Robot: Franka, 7 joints.
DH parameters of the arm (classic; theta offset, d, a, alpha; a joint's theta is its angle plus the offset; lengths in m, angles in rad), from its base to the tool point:
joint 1: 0 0.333 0 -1.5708
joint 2: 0 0 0 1.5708
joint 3: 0 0.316 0.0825 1.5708
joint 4: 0 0 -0.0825 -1.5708
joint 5: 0 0.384 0 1.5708
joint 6: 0 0 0.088 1.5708
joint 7: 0 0.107 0 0
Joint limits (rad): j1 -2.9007..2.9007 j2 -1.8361..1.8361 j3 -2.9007..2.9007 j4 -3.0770..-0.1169 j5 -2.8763..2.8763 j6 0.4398..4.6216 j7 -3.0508..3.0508
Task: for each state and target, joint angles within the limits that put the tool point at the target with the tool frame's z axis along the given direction. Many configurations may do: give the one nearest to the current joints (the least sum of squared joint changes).
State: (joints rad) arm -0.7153 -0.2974 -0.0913 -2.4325 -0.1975 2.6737 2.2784
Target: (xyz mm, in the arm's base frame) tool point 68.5 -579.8 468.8 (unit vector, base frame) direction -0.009 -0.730 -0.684
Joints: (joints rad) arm -1.0554 0.0290 -0.4495 -2.1828 -0.3949 3.0152 2.2784
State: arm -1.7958 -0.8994 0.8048 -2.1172 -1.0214 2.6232 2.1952
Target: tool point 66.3 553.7 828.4 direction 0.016 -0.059 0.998
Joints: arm -1.2051 -1.6512 0.4080 -1.4944 -1.0866 2.6746 2.1952
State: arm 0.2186 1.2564 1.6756 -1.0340 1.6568 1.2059 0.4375
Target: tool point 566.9 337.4 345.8 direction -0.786 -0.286 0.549
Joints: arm 0.0598 1.5953 1.2755 -0.7010 1.0799 0.5180 0.4375
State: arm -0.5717 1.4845 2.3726 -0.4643 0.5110 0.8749 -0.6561
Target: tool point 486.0 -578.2 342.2 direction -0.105 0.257 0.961
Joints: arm -0.9333 1.7859 2.4454 -0.1182 0.5872 1.1814 -0.6561
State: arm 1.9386 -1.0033 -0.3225 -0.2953 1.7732 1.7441 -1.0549
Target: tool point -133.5 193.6 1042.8 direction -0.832 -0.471 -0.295
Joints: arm 2.0386 -0.1765 -0.3016 -0.8366 1.6183 1.0839 -1.0549
